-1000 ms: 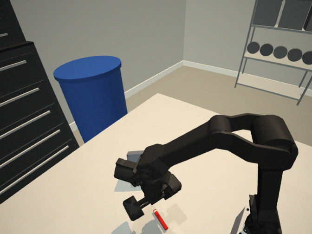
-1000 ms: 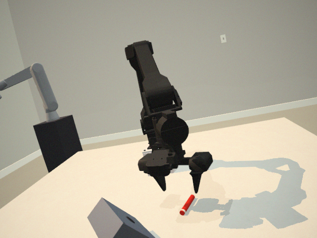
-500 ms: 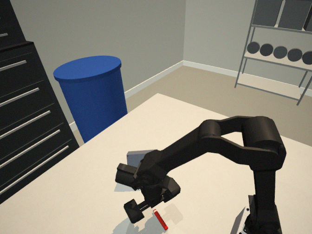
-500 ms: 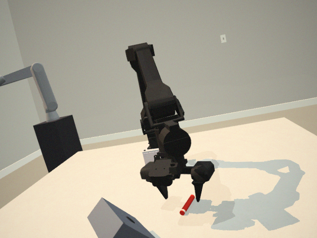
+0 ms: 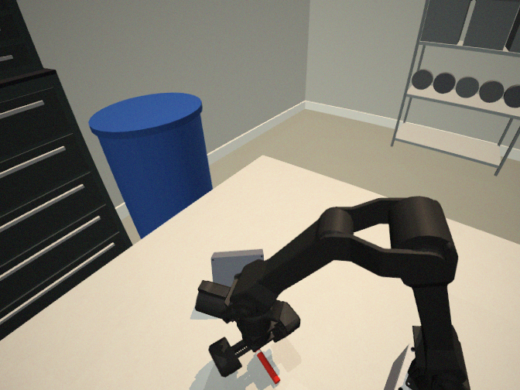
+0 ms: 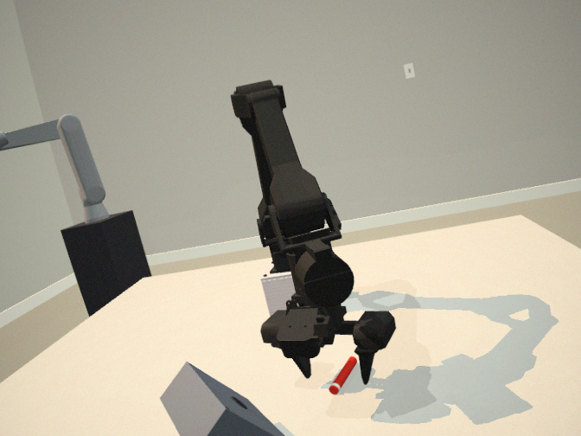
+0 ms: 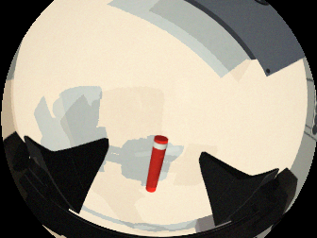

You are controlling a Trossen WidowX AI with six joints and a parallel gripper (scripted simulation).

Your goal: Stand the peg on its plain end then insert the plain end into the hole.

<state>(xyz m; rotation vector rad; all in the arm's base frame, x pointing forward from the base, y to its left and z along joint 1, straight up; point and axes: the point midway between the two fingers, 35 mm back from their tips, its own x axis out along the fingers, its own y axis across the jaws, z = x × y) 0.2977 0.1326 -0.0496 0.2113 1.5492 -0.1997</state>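
My gripper tip is now 2 cm past the red peg and 1 cm above it. Also, from my gripper tip: grey sloped panel: 15 cm ahead, 10 cm to the right, 5 cm above.
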